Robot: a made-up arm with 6 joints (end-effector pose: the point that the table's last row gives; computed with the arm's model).
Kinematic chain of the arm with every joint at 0, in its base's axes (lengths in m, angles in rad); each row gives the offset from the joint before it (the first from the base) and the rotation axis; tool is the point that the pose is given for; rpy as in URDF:
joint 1: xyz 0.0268 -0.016 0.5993 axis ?
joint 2: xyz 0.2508 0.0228 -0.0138 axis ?
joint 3: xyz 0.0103 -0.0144 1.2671 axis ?
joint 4: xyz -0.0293 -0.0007 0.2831 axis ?
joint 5: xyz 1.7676 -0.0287 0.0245 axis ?
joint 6: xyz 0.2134 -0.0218 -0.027 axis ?
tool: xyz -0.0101 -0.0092 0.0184 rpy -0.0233 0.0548 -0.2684
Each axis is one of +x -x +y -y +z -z.
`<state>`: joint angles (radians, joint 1 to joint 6).
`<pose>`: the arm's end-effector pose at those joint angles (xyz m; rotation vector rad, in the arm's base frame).
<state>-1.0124 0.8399 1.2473 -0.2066 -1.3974 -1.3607</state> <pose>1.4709 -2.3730 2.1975 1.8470 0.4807 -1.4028</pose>
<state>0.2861 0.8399 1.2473 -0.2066 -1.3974 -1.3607</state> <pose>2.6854 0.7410 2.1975 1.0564 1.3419 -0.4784</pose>
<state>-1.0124 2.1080 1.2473 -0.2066 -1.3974 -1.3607</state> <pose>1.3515 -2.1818 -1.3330 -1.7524 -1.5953 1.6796</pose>
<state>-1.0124 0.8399 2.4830 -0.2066 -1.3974 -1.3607</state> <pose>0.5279 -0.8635 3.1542 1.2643 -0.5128 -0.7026</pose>
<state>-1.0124 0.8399 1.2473 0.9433 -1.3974 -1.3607</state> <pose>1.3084 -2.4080 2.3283 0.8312 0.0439 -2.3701</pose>
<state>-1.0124 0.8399 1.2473 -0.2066 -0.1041 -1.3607</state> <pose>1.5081 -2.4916 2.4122 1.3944 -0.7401 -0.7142</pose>
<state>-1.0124 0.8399 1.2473 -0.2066 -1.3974 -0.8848</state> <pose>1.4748 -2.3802 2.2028 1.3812 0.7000 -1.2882</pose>
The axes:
joint 1: +z
joint 2: +y
joint 3: -y
joint 4: -x
joint 5: -y
joint 6: -x

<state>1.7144 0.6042 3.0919 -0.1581 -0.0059 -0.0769</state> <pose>0.1865 -0.7372 2.5754 2.2374 -1.3542 0.8783</pose>
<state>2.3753 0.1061 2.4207 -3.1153 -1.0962 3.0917</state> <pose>0.8226 -0.8551 2.8519 -2.9012 0.7825 0.2557</pose>
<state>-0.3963 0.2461 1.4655 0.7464 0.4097 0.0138</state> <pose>0.8338 -0.3207 3.7583 -0.8908 -1.4893 -0.8594</pose>
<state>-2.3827 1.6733 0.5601 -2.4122 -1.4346 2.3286</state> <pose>-1.7793 -1.9377 -0.9336 0.3364 -0.4910 -1.7961</pose>
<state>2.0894 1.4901 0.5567 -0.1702 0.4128 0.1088</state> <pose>-1.3831 2.5873 -0.6510 -0.6017 0.2771 1.6880</pose>
